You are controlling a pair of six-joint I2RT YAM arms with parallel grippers.
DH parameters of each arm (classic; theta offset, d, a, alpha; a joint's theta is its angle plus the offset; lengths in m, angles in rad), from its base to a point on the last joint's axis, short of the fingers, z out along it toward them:
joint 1: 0 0.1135 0.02 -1.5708
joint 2: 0 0 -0.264 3.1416
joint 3: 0.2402 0 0.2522 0
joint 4: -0.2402 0 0.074 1.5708
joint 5: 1.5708 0 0 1.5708
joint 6: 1.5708 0.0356 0 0
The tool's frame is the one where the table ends.
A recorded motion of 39 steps. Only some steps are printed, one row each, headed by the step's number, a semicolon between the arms.
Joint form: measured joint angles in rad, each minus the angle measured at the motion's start. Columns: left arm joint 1, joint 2, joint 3, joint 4, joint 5, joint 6; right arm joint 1, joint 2, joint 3, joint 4, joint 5, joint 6.
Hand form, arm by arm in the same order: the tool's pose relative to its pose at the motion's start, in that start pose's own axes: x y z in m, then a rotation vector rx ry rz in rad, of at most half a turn. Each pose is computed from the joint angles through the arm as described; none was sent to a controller.
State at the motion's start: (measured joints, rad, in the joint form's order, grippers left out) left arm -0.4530 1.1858 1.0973 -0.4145 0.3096 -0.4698; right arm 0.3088 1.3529 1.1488 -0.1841 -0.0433 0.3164
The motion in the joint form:
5: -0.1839 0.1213 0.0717 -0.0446 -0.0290 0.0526; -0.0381 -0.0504 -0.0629 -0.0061 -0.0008 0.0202
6: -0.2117 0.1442 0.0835 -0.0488 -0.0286 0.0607; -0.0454 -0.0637 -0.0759 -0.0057 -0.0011 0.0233
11: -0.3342 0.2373 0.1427 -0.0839 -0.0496 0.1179; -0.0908 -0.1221 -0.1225 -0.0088 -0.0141 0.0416
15: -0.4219 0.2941 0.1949 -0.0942 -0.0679 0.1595; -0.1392 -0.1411 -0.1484 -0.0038 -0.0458 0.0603
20: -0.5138 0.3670 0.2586 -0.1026 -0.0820 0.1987; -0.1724 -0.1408 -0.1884 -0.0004 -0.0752 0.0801
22: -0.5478 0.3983 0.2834 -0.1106 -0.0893 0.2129; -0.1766 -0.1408 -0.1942 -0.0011 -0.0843 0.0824
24: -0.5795 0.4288 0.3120 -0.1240 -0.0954 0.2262; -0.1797 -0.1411 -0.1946 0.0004 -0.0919 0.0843
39: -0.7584 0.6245 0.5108 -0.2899 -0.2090 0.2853; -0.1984 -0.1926 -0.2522 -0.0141 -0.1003 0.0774
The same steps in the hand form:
5: 0.0193 -0.0381 0.0378 0.0650 0.1613 0.1171; 0.0087 -0.0145 -0.0101 0.0383 0.0060 0.0357
6: 0.0233 -0.0443 0.0444 0.0786 0.1883 0.1360; 0.0101 -0.0170 -0.0131 0.0441 0.0031 0.0416
11: 0.0432 -0.0734 0.0684 0.1209 0.2952 0.2464; 0.0128 -0.0297 -0.0273 0.0683 -0.0161 0.0768
15: 0.0558 -0.0991 0.0799 0.1667 0.3373 0.3349; 0.0145 -0.0426 -0.0321 0.0804 -0.0210 0.1143
20: 0.0721 -0.1276 0.0933 0.2192 0.3832 0.4238; 0.0251 -0.0545 -0.0297 0.0924 0.0106 0.1527
22: 0.0800 -0.1377 0.0989 0.2333 0.4055 0.4567; 0.0269 -0.0559 -0.0294 0.0893 0.0179 0.1579
24: 0.0872 -0.1478 0.1035 0.2463 0.4280 0.4877; 0.0267 -0.0564 -0.0296 0.0843 0.0178 0.1610
39: 0.1384 -0.2005 0.1257 0.2101 0.5769 0.6789; 0.0389 -0.0622 -0.0396 0.0984 0.0334 0.1656

